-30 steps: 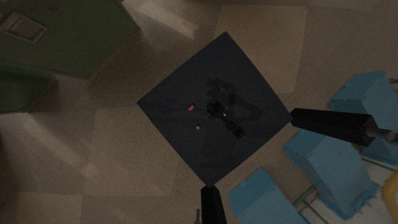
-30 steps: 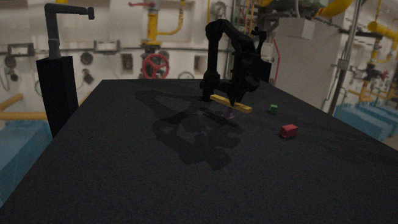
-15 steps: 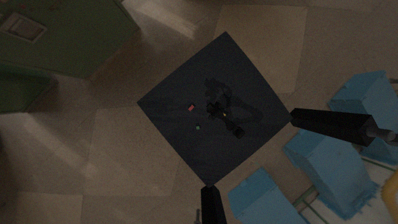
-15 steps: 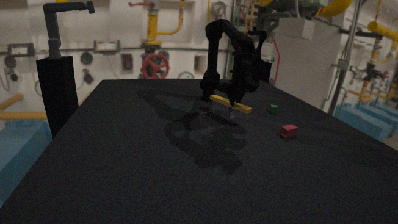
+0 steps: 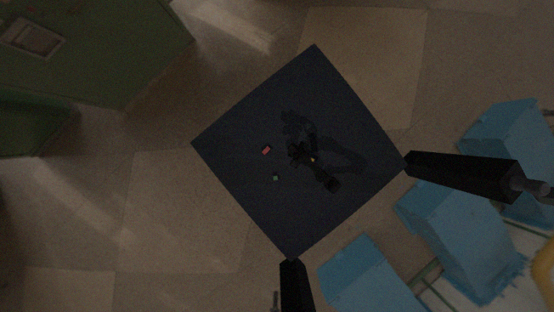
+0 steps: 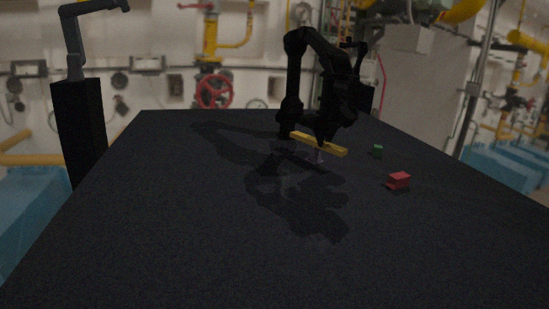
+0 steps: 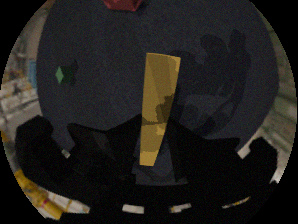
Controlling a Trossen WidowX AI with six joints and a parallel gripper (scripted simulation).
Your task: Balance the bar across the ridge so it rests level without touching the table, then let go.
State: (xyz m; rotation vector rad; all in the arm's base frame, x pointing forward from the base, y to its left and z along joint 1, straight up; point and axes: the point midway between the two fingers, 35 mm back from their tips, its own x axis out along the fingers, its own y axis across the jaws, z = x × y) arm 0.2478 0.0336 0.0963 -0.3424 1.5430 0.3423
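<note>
My gripper tip is 3 cm past the bar and 1 cm to the left of it. The rest, counted from my gripper tip: red block 17 cm ahead, 17 cm to the left, 5 cm below; green block 4 cm behind, 25 cm to the left, 5 cm below.
</note>
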